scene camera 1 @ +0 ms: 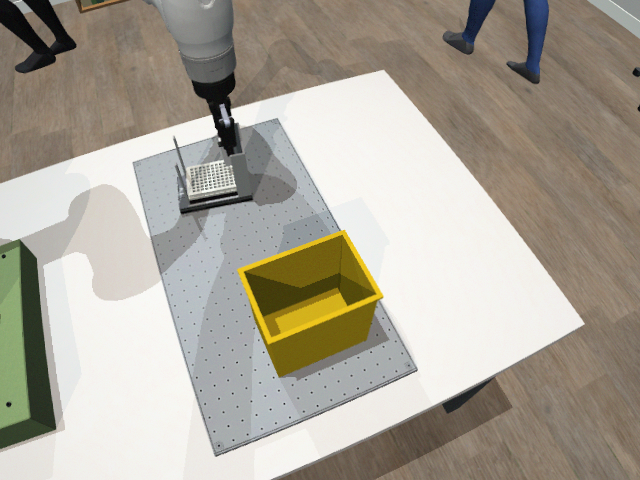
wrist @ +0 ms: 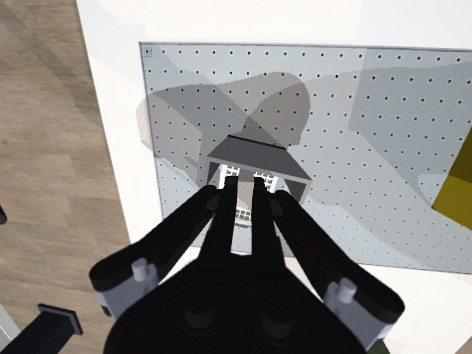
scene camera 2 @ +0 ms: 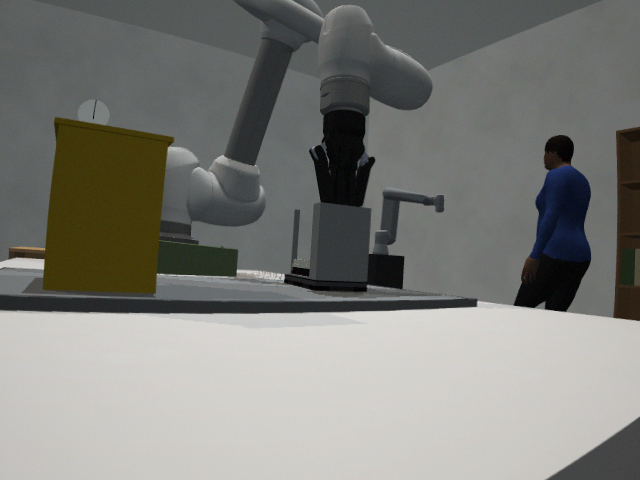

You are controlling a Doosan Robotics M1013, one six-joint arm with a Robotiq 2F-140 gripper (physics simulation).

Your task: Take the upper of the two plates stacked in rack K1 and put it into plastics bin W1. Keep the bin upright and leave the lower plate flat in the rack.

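Pixels of known places: gripper, fingertip midpoint: point(wrist: 246, 170); arm's base at its link origin: point(scene camera 2: 162, 242).
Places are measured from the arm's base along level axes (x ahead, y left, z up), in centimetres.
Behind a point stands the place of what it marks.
A white gridded plate point(scene camera 1: 210, 178) @[x 55.4, y 23.2, z -2.5 cm] point(scene camera 2: 301, 263) @[x 54.5, y 19.3, z -2.7 cm] point(wrist: 266, 180) @[x 58.7, y 20.5, z -2.2 cm] lies flat in rack K1 point(scene camera 1: 242, 178) @[x 61.7, y 18.1, z 0.7 cm] point(scene camera 2: 341, 242) @[x 63.3, y 22.2, z 1.3 cm] point(wrist: 260, 156) @[x 63.4, y 22.5, z 3.0 cm], a dark base with a tall grey wall and thin upright posts. I cannot tell the upper plate from the lower one. My gripper point(scene camera 1: 230, 150) @[x 60.5, y 23.7, z 0.3 cm] point(scene camera 2: 341, 200) point(wrist: 246, 170) @[x 60.5, y 23.7, z 0.3 cm] is shut with nothing held. It points down over the rack, its tips close to the top of the grey wall in scene camera 1 and partly covering the plate in the wrist view. The yellow bin W1 point(scene camera 1: 320, 338) @[x 65.7, y -20.4, z 3.8 cm] point(scene camera 2: 105, 211) @[x 74.3, y -13.6, z 1.9 cm] point(wrist: 455, 200) @[x 59.7, y -9.0, z -4.1 cm] stands upright; its visible inside is empty.
The rack and bin stand apart on a grey perforated board point(scene camera 1: 206, 330) @[x 47.8, y -8.9, z -6.7 cm] point(wrist: 400, 110) @[x 71.0, y 3.0, z -6.8 cm] on a white table point(scene camera 1: 439, 232) @[x 98.9, y -1.4, z -8.1 cm]. A green block point(scene camera 1: 12, 351) @[x 14.2, y -6.7, z 0.4 cm] point(scene camera 2: 197, 259) @[x 15.1, y 7.8, z -4.0 cm] is at the robot's base. A person in blue point(scene camera 2: 563, 217) and another robot arm point(scene camera 2: 390, 217) are in the background.
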